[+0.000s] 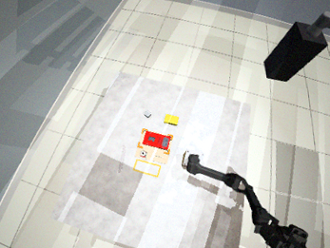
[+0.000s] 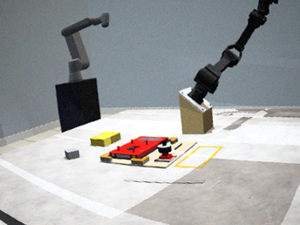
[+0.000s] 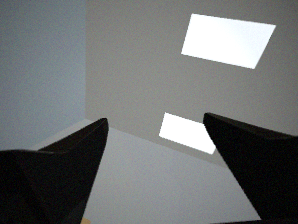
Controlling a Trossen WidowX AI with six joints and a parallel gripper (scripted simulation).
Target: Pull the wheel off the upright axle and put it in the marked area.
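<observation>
The wheel is 66 cm below my gripper tip, 59 cm ahead of it and 40 cm to the right of it. Also, from my gripper tip: small grey block: 74 cm to the right, 68 cm below, 62 cm ahead; then yellow block: 72 cm to the right, 68 cm below, 42 cm ahead.
</observation>
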